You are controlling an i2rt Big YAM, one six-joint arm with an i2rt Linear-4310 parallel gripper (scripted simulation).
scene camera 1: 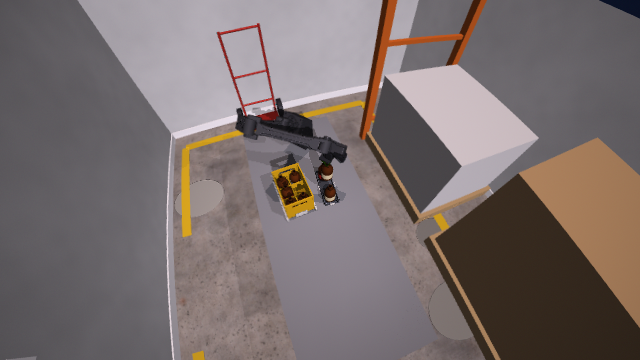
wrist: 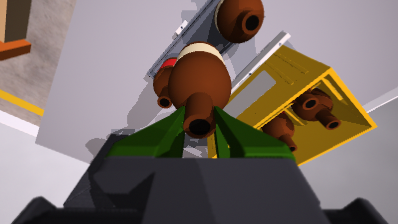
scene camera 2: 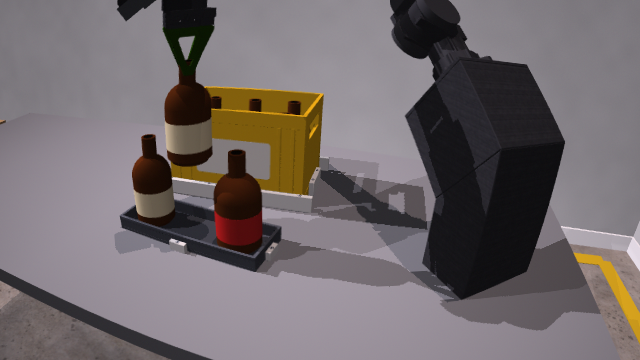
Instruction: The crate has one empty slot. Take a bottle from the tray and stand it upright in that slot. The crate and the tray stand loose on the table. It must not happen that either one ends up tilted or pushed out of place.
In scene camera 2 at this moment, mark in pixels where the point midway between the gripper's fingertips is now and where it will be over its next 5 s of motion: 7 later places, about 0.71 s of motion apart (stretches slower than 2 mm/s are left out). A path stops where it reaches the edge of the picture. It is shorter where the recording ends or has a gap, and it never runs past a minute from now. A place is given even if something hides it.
My gripper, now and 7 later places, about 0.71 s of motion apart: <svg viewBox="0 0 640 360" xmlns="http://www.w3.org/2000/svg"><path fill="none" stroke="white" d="M186 74L187 59L187 54L187 42L187 39L194 37L206 36L219 32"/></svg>
